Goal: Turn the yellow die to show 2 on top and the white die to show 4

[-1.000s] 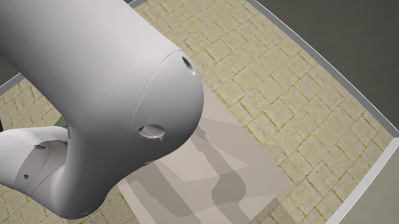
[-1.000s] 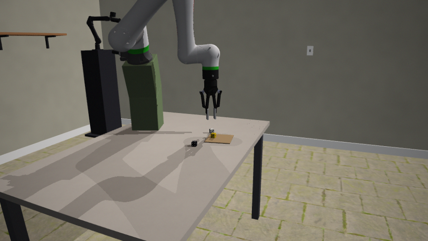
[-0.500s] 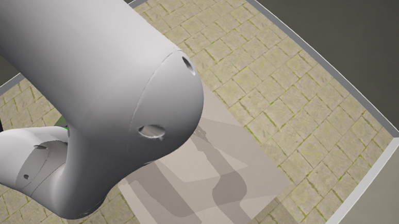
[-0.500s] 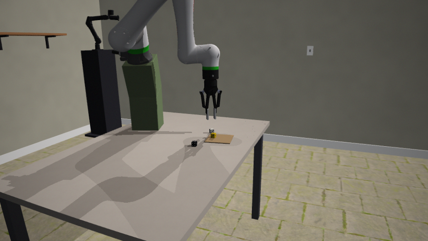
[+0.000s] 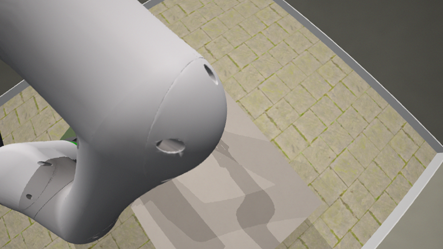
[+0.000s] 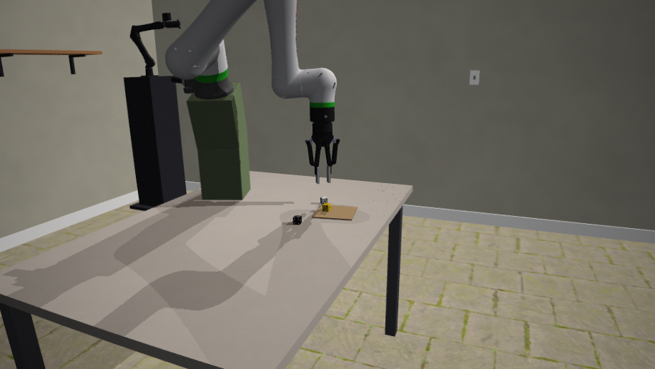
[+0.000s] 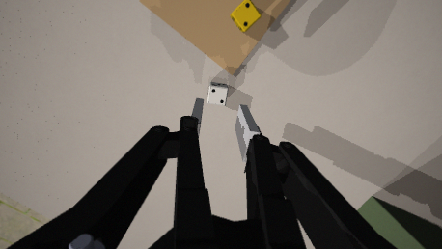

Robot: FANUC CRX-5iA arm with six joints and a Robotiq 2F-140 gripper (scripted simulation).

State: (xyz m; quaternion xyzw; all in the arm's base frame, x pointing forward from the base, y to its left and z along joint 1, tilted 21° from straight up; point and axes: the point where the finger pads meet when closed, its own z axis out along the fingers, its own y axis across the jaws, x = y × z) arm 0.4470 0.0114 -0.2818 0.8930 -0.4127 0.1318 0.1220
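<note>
Now: the white die 100 mm below my hand. From my hand the other things lie so: tan mat (90 mm ahead, 90 mm to the right, 110 mm below); then black die (10 mm ahead, 240 mm to the right, 100 mm below); then yellow die (50 mm ahead, 90 mm to the right, 100 mm below).
</note>
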